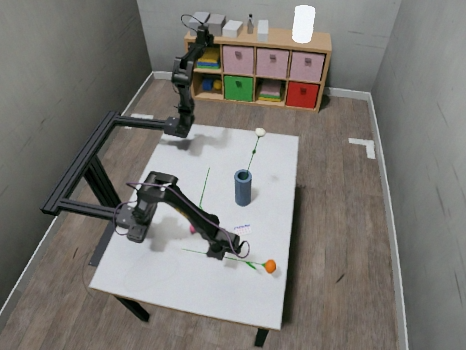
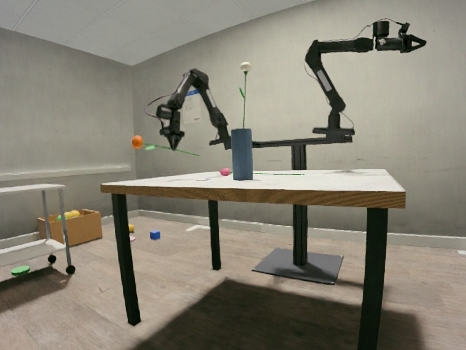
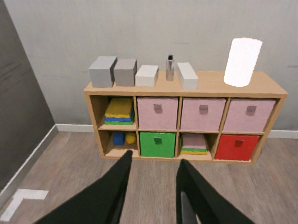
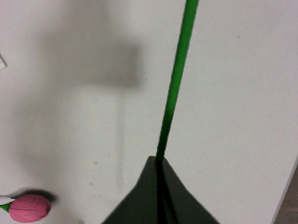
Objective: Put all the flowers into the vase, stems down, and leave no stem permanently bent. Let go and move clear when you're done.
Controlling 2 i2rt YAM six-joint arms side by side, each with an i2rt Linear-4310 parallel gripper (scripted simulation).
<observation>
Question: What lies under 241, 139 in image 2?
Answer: A blue vase.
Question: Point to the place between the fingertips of my left gripper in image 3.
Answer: At 155, 162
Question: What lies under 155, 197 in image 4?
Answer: My right gripper.
</observation>
